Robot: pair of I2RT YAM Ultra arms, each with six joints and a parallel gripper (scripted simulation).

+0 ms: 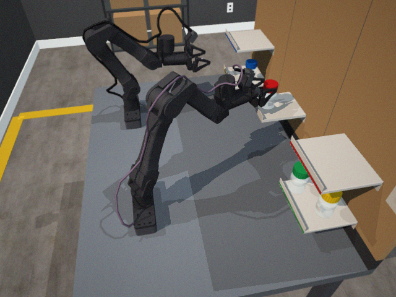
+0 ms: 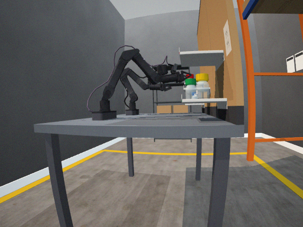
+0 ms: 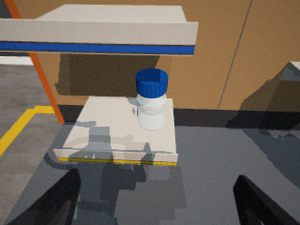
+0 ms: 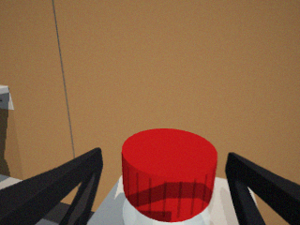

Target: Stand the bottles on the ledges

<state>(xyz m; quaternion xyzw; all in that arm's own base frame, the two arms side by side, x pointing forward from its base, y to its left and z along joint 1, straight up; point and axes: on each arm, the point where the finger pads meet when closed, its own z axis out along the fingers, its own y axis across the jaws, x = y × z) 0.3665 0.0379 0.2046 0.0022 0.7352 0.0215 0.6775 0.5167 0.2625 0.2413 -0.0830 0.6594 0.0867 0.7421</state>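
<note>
My right gripper is now 50 mm above the red-capped bottle and 10 mm short of it. Round my right hand: blue-capped bottle (340 mm to the left, 140 mm below, 70 mm ahead); then green-capped bottle (340 mm to the right, 140 mm below, 10 mm behind); then brown wall (170 mm above, 150 mm ahead, 20 mm to the right).
Right now the blue-capped bottle is 220 mm ahead of my left hand and 110 mm below it. The rest, counted from my left hand: green-capped bottle 140 mm ahead, 680 mm to the right, 110 mm below; then brown wall 310 mm ahead, 360 mm to the right, 200 mm above; then red-capped bottle 160 mm ahead, 340 mm to the right, 10 mm below.
</note>
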